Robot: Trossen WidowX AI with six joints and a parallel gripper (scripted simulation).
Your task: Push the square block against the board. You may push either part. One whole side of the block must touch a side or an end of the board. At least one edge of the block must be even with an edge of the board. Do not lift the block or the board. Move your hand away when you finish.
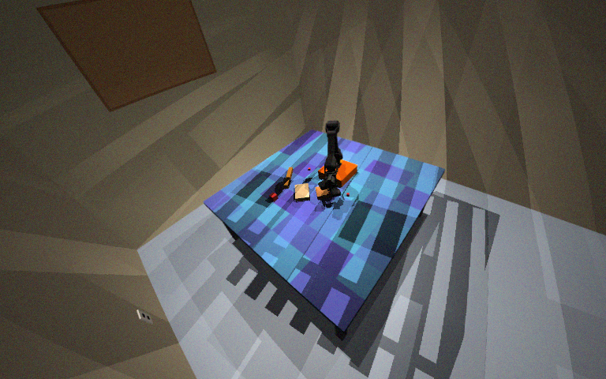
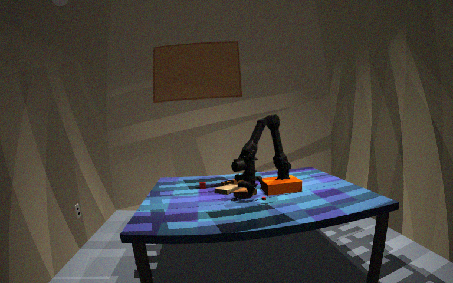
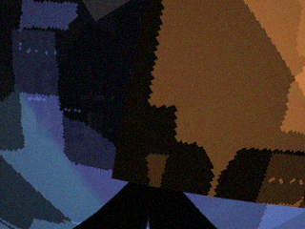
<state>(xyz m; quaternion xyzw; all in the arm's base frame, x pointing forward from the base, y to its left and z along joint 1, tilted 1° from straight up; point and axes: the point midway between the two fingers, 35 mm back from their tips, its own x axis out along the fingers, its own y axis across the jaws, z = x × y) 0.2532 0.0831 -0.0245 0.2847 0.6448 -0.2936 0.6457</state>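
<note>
The brown square block is 1 cm ahead of my gripper tip, 7 cm to the right of it and 1 cm above it. Also, from my gripper tip: long narrow orange board: 4 cm behind, 40 cm to the right, 1 cm above; pale tan flat slab: 7 cm ahead, 21 cm to the right, 1 cm above; small red cube: 19 cm ahead, 37 cm to the right, 1 cm above.
</note>
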